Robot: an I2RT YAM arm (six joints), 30 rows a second.
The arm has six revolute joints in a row. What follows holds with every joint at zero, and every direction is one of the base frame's.
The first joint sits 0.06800 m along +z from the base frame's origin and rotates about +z.
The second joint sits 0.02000 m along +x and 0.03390 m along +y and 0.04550 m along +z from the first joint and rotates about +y.
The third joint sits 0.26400 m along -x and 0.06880 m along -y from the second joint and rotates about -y.
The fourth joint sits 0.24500 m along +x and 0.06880 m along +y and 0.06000 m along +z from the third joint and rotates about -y.
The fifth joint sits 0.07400 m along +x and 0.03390 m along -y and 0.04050 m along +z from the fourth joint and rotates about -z.
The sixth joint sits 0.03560 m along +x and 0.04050 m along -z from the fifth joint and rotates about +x.
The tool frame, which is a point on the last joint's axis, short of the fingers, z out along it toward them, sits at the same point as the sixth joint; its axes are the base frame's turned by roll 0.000, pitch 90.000 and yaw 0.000 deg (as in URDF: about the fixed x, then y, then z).
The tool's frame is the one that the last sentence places.
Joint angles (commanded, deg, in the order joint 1, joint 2, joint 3, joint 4, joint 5, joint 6), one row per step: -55.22, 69.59, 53.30, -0.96, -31.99, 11.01; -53.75, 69.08, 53.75, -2.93, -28.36, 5.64; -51.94, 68.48, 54.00, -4.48, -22.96, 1.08; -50.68, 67.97, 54.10, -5.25, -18.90, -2.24; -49.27, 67.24, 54.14, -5.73, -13.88, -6.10; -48.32, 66.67, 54.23, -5.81, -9.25, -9.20; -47.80, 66.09, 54.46, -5.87, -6.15, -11.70; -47.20, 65.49, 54.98, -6.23, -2.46, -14.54; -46.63, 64.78, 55.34, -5.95, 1.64, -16.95; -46.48, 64.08, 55.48, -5.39, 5.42, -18.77; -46.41, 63.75, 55.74, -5.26, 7.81, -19.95; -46.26, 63.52, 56.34, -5.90, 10.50, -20.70; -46.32, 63.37, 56.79, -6.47, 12.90, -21.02; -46.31, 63.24, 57.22, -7.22, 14.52, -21.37; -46.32, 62.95, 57.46, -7.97, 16.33, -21.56
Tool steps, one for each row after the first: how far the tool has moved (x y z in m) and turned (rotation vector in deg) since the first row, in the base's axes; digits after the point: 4 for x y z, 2 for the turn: 0.0031, 0.0046, 0.0013, -4.59, 3.52, -0.57; 0.0064, 0.0097, 0.0023, -8.95, 7.28, -2.55; 0.0083, 0.0134, 0.0036, -12.38, 10.01, -4.13; 0.0096, 0.0176, 0.0059, -16.66, 13.13, -6.31; 0.0098, 0.0200, 0.0087, -20.28, 15.77, -8.84; 0.0089, 0.0217, 0.0124, -23.20, 17.57, -10.61; 0.0078, 0.0237, 0.0176, -26.35, 19.84, -12.76; 0.0061, 0.0256, 0.0234, -29.41, 21.70, -15.65; 0.0031, 0.0264, 0.0283, -31.79, 23.22, -18.89; 0.0013, 0.0267, 0.0316, -33.13, 24.36, -20.92; -0.0005, 0.0271, 0.0351, -33.81, 25.78, -23.09; -0.0026, 0.0268, 0.0376, -34.01, 27.01, -25.27; -0.0041, 0.0270, 0.0395, -34.13, 28.08, -26.57; -0.0062, 0.0276, 0.0408, -34.11, 29.17, -28.10
